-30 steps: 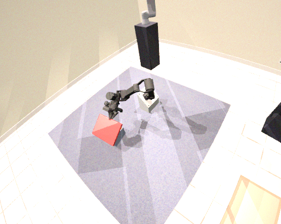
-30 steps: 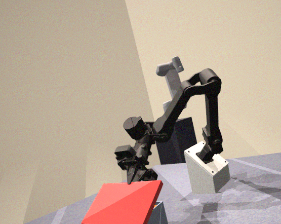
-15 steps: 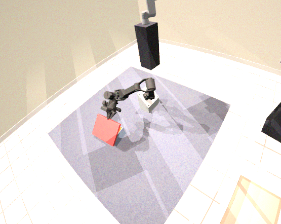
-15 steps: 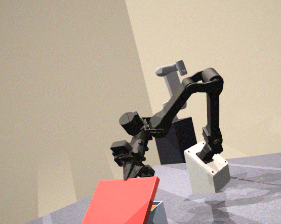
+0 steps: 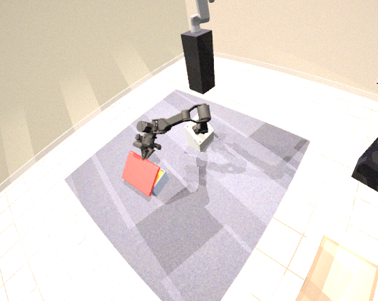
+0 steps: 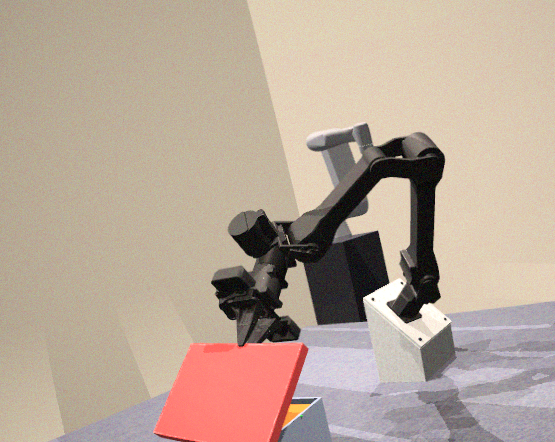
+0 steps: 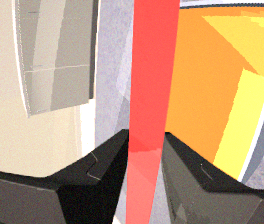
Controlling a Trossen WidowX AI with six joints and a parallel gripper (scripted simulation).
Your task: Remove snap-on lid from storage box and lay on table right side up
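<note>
Right now the red lid is 6 cm ahead of my gripper tip, 1 cm to the left of it and 5 cm below it. Round my gripper tip: grey storage box: 3 cm ahead, 1 cm to the left, 15 cm below.
</note>
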